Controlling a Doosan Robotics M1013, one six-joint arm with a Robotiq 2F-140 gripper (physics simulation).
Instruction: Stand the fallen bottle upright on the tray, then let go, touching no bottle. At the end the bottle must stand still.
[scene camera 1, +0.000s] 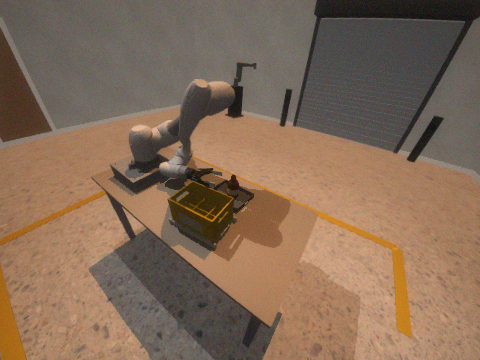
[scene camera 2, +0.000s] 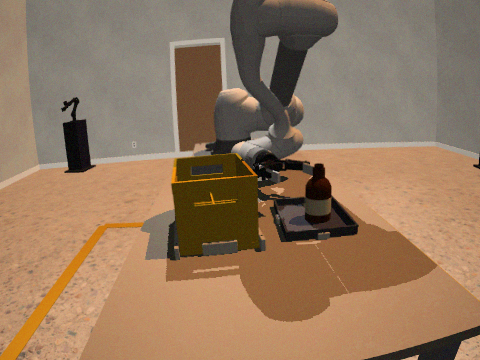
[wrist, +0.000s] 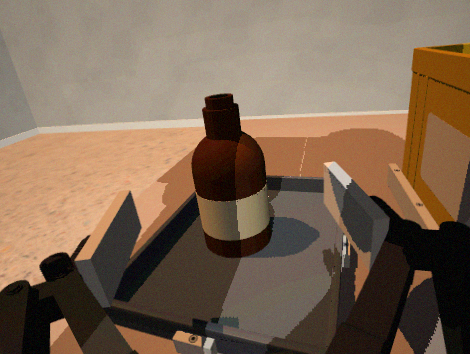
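Pixels of known places: gripper, fingertip midpoint: (scene camera 1: 218, 179) (scene camera 2: 298, 175) (wrist: 229, 196); arm's base, link origin: (scene camera 1: 147, 162).
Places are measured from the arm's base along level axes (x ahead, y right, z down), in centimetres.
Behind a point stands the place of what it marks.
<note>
The brown bottle with a cream label (scene camera 1: 233, 184) @[z -1.5, x 61.7, y -30.5 cm] (scene camera 2: 318, 195) @[z 1.3, x 63.2, y -32.1 cm] (wrist: 230, 170) @[z -0.3, x 56.6, y -30.4 cm] stands upright on its base on the dark tray (scene camera 1: 243, 193) @[z 9.2, x 63.3, y -38.8 cm] (scene camera 2: 294, 220) @[z 9.2, x 61.0, y -25.8 cm] (wrist: 290, 290) @[z 9.2, x 54.2, y -24.3 cm]. My gripper (scene camera 1: 212, 178) @[z -1.1, x 51.1, y -27.1 cm] (scene camera 2: 291, 172) @[z -1.1, x 51.1, y -27.1 cm] (wrist: 229, 196) @[z -1.1, x 51.1, y -27.1 cm] is open, with nothing between its fingers. It is on the robot-base side of the bottle, pointing toward it. In the wrist view the bottle appears beyond the two finger pads, with a gap to each side, and casts a shadow onto the tray. No contact between the gripper and the bottle shows.
A tall yellow crate (scene camera 1: 200, 215) @[z -7.6, x 75.5, y 2.1 cm] (scene camera 2: 215, 215) @[z 0.4, x 79.3, y -8.1 cm] (wrist: 419, 130) @[z 0.2, x 71.9, y -16.0 cm] stands on the table (scene camera 1: 270, 270) @[z 9.7, x 108.9, y -10.7 cm] (scene camera 2: 150, 310) @[z 9.7, x 103.6, y -0.3 cm] beside the tray, to the right in the wrist view. Small light blocks sit against the crate and tray edges. The tray has a low raised rim.
</note>
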